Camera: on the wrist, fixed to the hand. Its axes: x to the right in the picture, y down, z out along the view.
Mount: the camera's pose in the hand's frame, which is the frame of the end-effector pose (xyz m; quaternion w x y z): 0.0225 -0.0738 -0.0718 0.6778 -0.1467 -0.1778 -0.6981
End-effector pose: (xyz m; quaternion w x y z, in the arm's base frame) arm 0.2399 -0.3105 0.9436 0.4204 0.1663 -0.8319 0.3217
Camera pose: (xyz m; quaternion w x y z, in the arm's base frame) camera 0.3095 -0.3166 1.0225 0.3860 0.6891 -0.5698 -0.2271
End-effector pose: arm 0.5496 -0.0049 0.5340 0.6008 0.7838 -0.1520 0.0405
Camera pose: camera 0.6007 0.0765 0.4907 0.5235 0.5565 0.3314 -0.5536
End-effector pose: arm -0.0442 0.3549 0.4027 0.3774 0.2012 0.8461 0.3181
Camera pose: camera -0.1209 0.2873 0.3771 0.6579 -0.4531 0.6002 0.0405
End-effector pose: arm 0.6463 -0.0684 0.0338 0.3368 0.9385 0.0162 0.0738
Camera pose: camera 0.6592 0.0356 0.0446 0.4204 0.5886 0.5955 -0.3496
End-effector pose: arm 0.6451 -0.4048 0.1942 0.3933 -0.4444 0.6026 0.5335
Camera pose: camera 0.7090 -0.4813 0.1599 0.6810 -0.6848 -0.0500 0.2545
